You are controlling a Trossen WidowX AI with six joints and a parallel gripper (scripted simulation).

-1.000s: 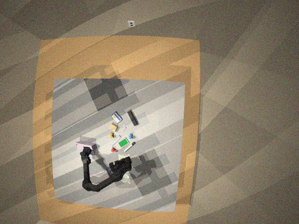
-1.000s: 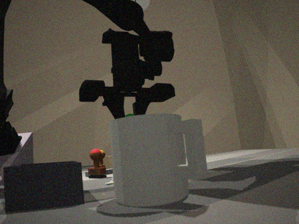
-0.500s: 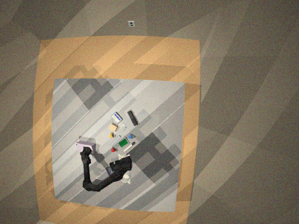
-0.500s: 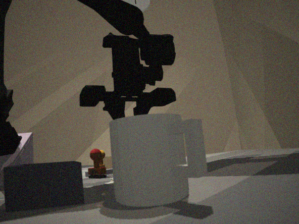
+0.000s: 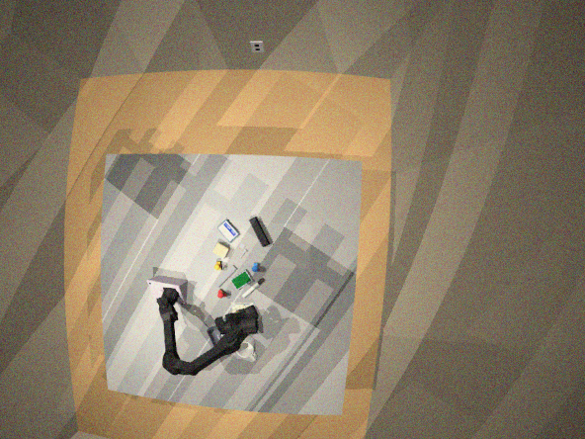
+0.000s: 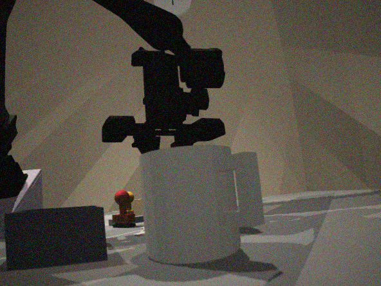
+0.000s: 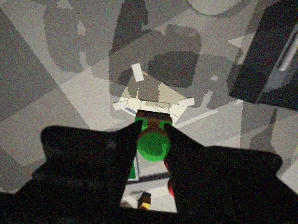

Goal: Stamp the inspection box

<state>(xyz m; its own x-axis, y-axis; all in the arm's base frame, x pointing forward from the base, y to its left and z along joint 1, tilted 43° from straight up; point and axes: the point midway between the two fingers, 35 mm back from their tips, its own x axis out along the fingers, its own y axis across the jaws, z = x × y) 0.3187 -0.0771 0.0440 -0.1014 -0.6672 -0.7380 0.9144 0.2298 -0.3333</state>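
My gripper tip is 7 cm above the cream card and 1 cm to the left of it. Also, from my gripper tip: red-knobbed stamp 9 cm behind, 8 cm to the left, 4 cm below; then pen 12 cm to the left, 7 cm ahead, 5 cm below; then green ink pad 14 cm to the left, 6 cm below.
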